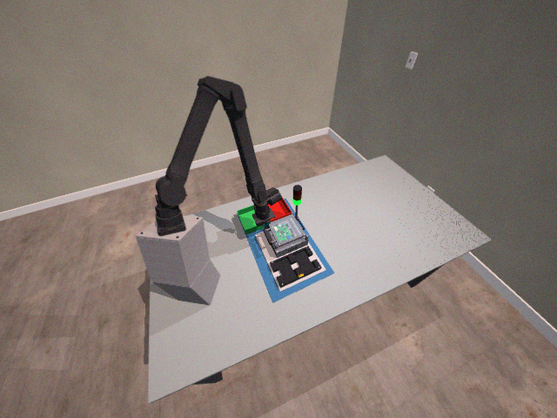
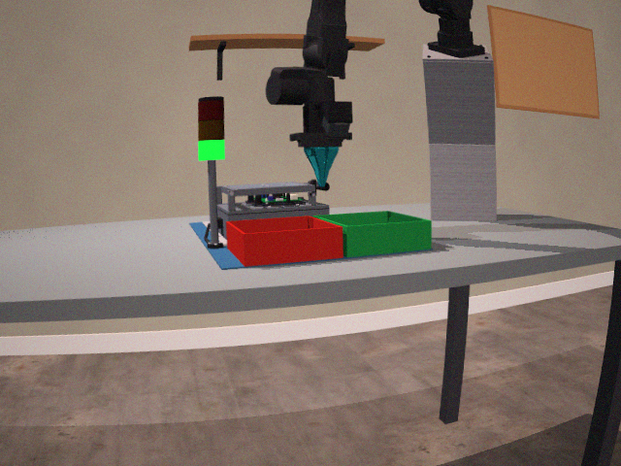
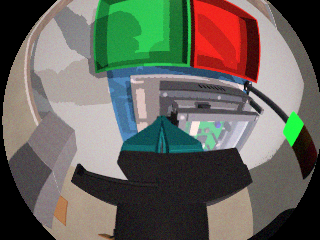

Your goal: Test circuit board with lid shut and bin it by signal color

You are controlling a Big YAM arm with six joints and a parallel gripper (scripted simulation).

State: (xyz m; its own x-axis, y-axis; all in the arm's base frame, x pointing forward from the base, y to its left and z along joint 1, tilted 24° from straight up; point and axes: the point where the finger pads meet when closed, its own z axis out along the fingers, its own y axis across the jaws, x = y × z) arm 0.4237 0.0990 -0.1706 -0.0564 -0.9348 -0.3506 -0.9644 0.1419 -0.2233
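Right now the latch hook is 1 cm ahead of my hand and 1 cm below it. From my hand the other things lie so: tester lid 7 cm ahead, 7 cm to the right, 1 cm below; tester plate 7 cm ahead, 6 cm to the right, 3 cm below; green circuit board 7 cm ahead, 6 cm to the right, 3 cm below.
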